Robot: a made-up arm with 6 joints.
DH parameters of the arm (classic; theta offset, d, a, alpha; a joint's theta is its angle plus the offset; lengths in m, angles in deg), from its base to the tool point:
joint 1: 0 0.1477 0 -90
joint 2: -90 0 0.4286 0
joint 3: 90 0.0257 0 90
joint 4: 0 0.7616 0 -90
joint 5: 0 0 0 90
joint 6: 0 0.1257 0 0
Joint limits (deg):
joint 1: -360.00..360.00
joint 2: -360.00..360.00
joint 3: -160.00..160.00
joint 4: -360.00..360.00
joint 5: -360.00..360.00
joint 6: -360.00..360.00
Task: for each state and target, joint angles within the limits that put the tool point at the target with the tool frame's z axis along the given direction. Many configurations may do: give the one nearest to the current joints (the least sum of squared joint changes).
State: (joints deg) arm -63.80 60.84 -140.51 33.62 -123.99 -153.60
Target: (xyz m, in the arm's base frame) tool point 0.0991 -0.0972 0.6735 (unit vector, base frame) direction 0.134 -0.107 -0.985
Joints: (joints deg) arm -58.16 96.06 -120.22 -12.65 -164.81 -153.60
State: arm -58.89 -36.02 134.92 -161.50 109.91 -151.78
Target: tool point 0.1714 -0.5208 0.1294 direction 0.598 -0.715 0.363
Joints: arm -80.75 -22.97 149.99 -211.60 65.07 -151.78
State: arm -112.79 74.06 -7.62 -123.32 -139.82 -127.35
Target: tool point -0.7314 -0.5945 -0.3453 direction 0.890 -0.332 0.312
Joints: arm -148.22 95.37 34.88 -100.39 -130.21 -127.35
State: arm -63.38 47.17 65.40 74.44 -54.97 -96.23
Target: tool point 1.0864 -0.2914 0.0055 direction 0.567 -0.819 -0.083
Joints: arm -11.94 57.58 60.76 68.40 -47.38 -96.23
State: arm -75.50 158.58 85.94 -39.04 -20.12 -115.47
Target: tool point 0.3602 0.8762 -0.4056 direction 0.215 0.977 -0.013
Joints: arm -112.07 189.79 70.43 -47.34 13.18 -115.47
